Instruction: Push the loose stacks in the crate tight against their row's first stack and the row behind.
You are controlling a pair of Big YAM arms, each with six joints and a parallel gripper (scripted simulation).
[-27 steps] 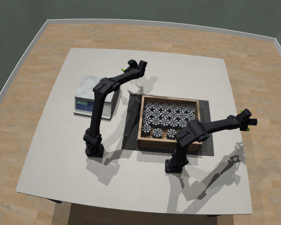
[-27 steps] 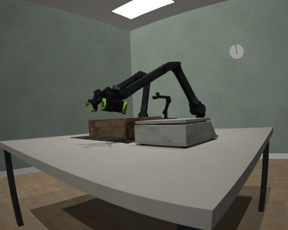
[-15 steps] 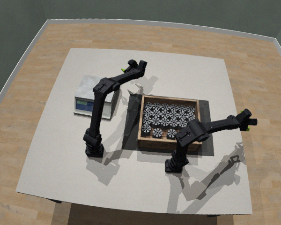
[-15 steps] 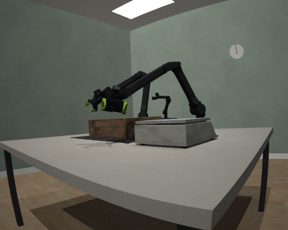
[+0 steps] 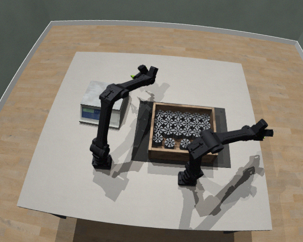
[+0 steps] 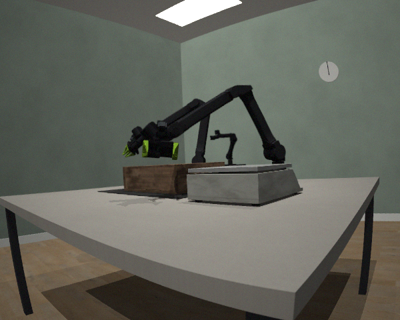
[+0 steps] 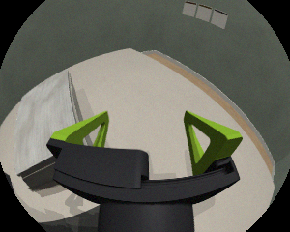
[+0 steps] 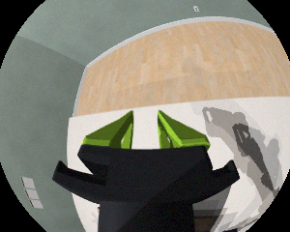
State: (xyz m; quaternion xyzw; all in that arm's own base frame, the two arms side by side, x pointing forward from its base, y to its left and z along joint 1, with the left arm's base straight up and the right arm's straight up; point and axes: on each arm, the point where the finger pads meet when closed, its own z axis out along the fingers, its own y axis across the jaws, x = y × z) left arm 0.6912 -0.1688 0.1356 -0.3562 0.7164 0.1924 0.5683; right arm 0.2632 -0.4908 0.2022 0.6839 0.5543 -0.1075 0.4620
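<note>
Right now my right hand is 530 mm to the right of the wooden crate, 180 mm above it and 10 mm past it. From my right hand the other things lie so: dark mat: 530 mm to the left, 220 mm below, 30 mm ahead.
</note>
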